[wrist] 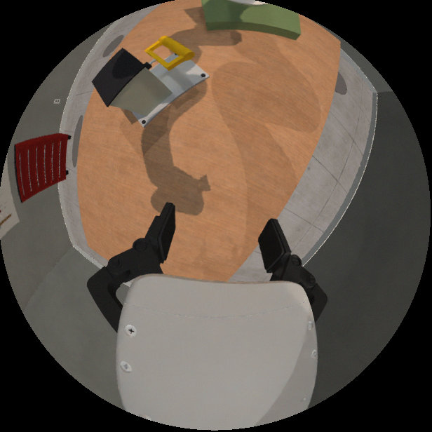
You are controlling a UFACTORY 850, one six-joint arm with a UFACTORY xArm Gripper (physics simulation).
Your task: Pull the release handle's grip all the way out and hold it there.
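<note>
The release handle's yellow grip (187,52) is a rectangular loop at the upper left of the wrist view. It stands beside a box (140,92) with a black top and beige side, joined to it by a thin rod that shows in part. The box and grip are on a light grey base plate (186,80) with dark bolts at its corners. My gripper (221,222) is open with nothing between its fingers. It is well apart from the grip, which lies farther up in the view.
A green block (250,25) stands at the top on the wooden table (270,115), with part of a white thing on it. A red slatted object (42,165) is beyond the table's left edge. The arm's shadow falls across the table.
</note>
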